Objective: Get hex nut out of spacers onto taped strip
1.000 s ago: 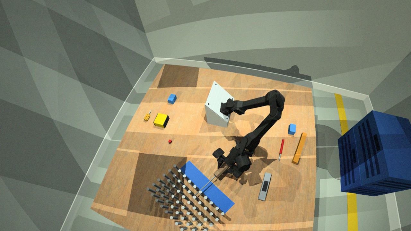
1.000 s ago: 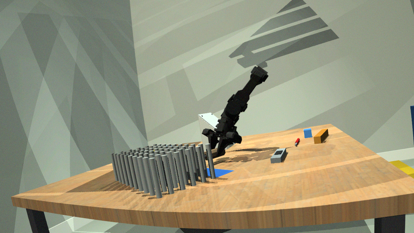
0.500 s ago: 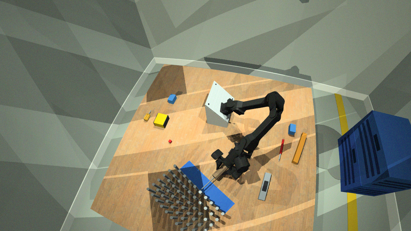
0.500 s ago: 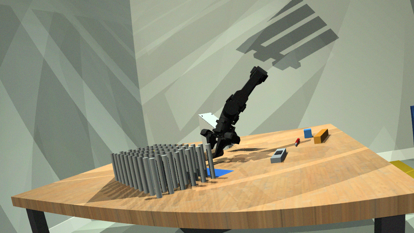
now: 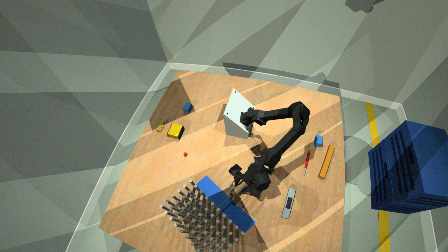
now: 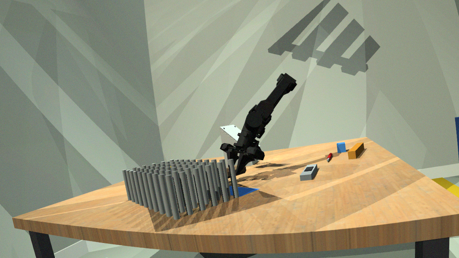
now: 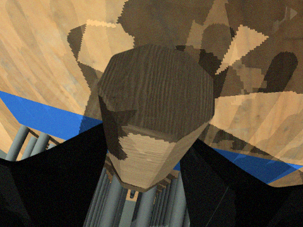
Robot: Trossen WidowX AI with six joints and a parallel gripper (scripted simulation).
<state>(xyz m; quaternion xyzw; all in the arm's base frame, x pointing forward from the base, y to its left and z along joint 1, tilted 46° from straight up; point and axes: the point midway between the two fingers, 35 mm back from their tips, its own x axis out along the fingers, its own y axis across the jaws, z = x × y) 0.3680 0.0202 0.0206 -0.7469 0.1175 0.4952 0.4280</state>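
The blue taped strip is 80 mm ahead of my gripper tip, 60 mm to the right of it and 30 mm below it. Also, from my gripper tip: hook tool 80 mm ahead, 60 mm to the right; grey block 270 mm to the left, 40 mm ahead, 20 mm below; red cube 330 mm to the right, 160 mm behind, 20 mm below.
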